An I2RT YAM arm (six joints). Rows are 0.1 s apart.
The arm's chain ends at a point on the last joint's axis. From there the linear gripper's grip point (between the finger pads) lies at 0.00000 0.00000 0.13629 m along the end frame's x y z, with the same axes.
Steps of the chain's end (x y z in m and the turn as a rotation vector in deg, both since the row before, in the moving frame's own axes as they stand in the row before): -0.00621 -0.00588 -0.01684 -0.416 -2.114 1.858; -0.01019 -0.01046 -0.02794 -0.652 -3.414 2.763; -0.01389 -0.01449 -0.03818 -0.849 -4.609 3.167; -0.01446 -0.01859 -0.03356 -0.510 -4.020 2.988; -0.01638 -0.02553 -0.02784 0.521 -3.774 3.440; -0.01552 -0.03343 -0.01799 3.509 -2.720 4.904; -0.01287 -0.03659 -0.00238 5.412 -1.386 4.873; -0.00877 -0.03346 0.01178 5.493 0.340 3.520; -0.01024 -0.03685 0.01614 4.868 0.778 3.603; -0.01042 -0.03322 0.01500 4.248 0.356 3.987; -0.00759 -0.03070 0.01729 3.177 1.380 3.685
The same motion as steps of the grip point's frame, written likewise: -0.01125 -0.00497 -0.01694 -0.416 -2.114 1.858; -0.01834 -0.00911 -0.02819 -0.652 -3.414 2.763; -0.02489 -0.01278 -0.03864 -0.849 -4.609 3.167; -0.02404 -0.01763 -0.03390 -0.510 -4.020 2.988; -0.02531 -0.02704 -0.02814 0.521 -3.774 3.440; -0.02162 -0.04203 -0.01840 3.509 -2.720 4.904; -0.01561 -0.04957 -0.00303 5.412 -1.386 4.873; -0.00756 -0.04647 0.01115 5.493 0.340 3.520; -0.00803 -0.04835 0.01564 4.868 0.778 3.603; -0.00922 -0.04328 0.01462 4.248 0.356 3.987; -0.00407 -0.03814 0.01704 3.177 1.380 3.685
